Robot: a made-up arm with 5 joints.
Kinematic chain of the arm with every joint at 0, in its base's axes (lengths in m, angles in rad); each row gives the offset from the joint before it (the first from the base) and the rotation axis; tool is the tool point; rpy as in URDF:
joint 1: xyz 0.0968 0 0.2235 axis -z
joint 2: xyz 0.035 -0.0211 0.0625 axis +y
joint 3: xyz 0.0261 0 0.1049 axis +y
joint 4: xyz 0.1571 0 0.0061 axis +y
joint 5: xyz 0.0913 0.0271 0 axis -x
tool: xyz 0 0 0 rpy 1.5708 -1.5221 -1.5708
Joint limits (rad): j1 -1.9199..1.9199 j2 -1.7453..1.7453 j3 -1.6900..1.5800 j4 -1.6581..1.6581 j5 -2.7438..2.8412
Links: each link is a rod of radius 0.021 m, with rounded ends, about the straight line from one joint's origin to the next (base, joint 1, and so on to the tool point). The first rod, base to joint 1, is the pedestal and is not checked.
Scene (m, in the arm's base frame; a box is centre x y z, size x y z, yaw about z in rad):
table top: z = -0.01
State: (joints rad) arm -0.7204 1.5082 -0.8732 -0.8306 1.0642
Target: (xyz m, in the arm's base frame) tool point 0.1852 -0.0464 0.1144
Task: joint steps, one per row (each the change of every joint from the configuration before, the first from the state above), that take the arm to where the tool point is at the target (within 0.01 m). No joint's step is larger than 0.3 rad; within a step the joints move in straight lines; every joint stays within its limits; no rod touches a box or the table.
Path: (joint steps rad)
1: 0.1806 -0.0272 0.2785 -0.1182 0.0000
2: 0.1805 -0.0271 0.2785 -0.1182 0.0000
3: 0.1806 -0.0272 0.2785 -0.1182 0.0000
4: 0.1805 -0.0271 0.2784 -0.1183 0.0000
5: 0.1806 -0.0272 0.2785 -0.1182 0.0000
6: 0.1805 -0.0271 0.2785 -0.1182 0.0000
7: 0.1806 -0.0272 0.2785 -0.1182 0.0000

